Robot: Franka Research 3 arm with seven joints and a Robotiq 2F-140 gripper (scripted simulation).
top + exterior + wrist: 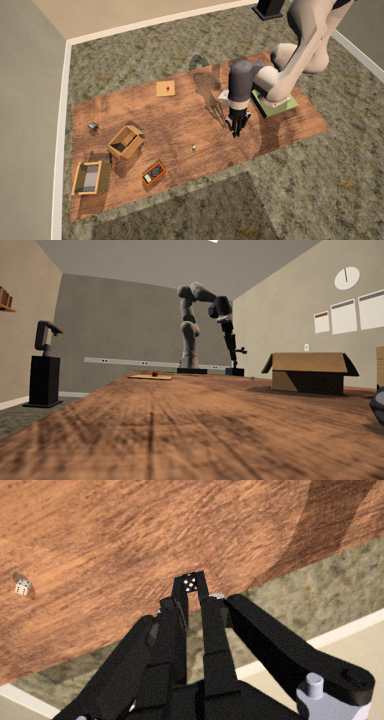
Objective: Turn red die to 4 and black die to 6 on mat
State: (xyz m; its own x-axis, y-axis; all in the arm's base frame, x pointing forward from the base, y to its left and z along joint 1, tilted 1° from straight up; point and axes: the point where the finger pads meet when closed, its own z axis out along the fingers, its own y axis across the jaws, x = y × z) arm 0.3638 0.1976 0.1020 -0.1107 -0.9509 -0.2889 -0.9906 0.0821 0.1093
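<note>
The black die lies 3 cm below my hand. Round my hand: red die: 29 cm ahead, 52 cm to the right, 14 cm below; white die: 24 cm ahead, 2 cm to the right, 14 cm below; orange multimeter: 51 cm ahead, 6 cm to the left, 13 cm below.
</note>
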